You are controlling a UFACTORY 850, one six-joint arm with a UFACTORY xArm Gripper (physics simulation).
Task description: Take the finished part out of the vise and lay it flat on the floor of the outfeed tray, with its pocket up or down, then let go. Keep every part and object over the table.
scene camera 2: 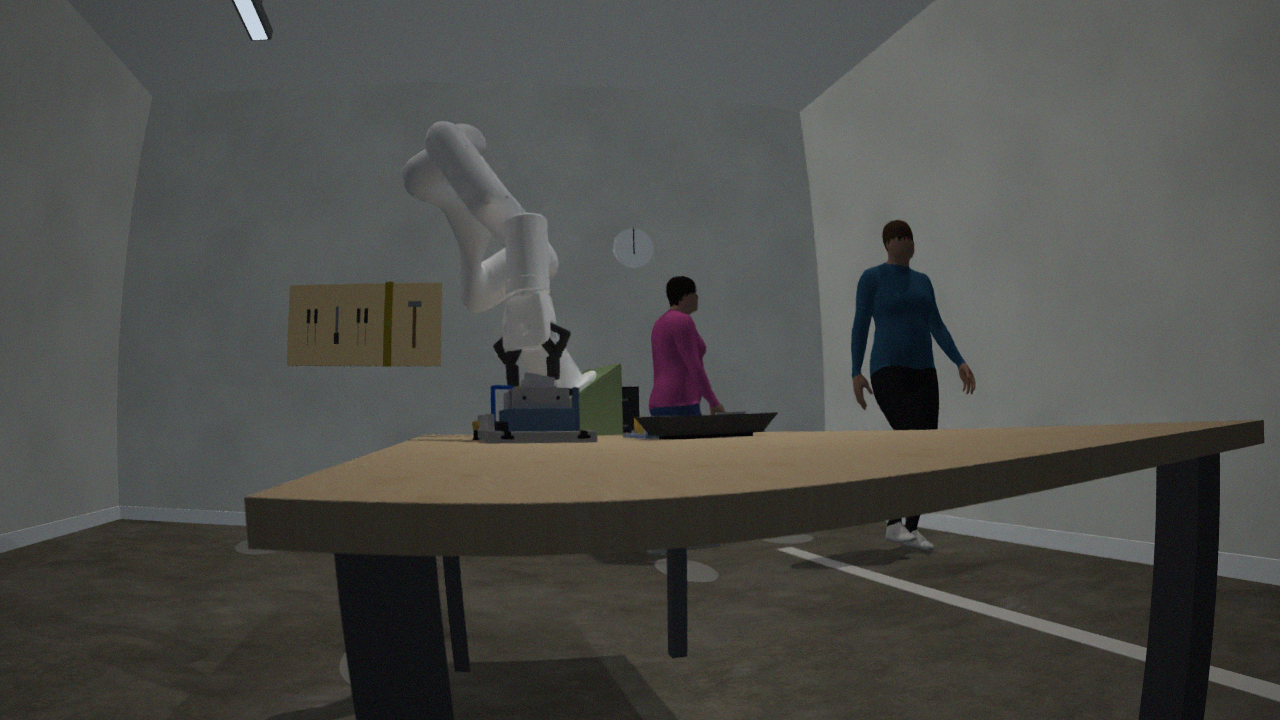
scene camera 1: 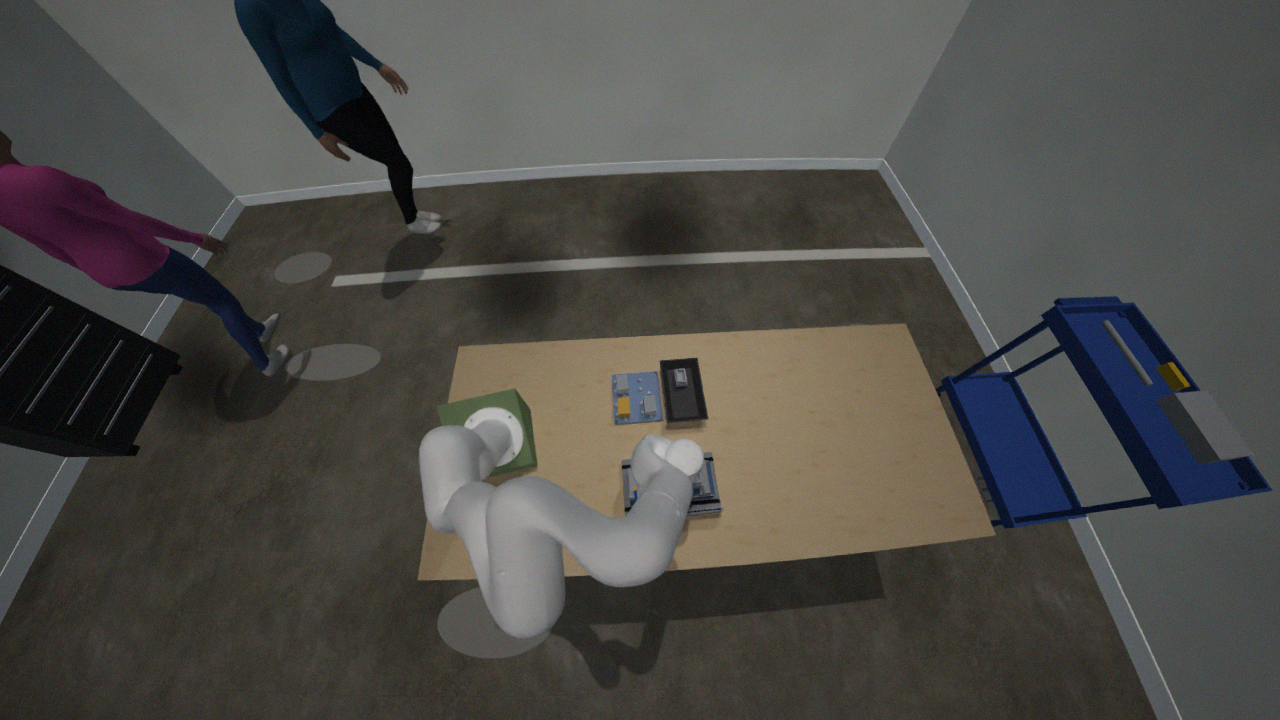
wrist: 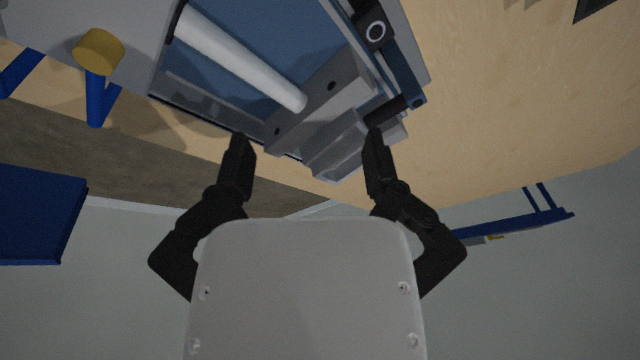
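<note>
The finished part [scene camera 2: 537,380] [wrist: 336,146], a grey block with a pocket, sits at the jaws of the blue-and-grey vise [scene camera 1: 708,484] [scene camera 2: 539,419] [wrist: 327,86]. It looks slightly tilted and stands above the jaws. My gripper [scene camera 2: 532,377] [wrist: 307,142] is open, fingers spread above the vise. In the wrist view the right finger overlaps the part's right edge, and the left finger stands well apart from it. The arm hides the fingers in scene camera 1. The black outfeed tray [scene camera 1: 684,407] [scene camera 2: 705,427] stands behind the vise, with a small grey part [scene camera 1: 681,377] in it.
A blue plate [scene camera 1: 637,415] with grey blocks and a yellow block [scene camera 1: 623,407] lies left of the tray. A white cylinder [wrist: 240,57] and a dark rod [wrist: 385,111] are close to the jaws. A yellow knob [wrist: 98,51] stands at the left. The table's edge is close by.
</note>
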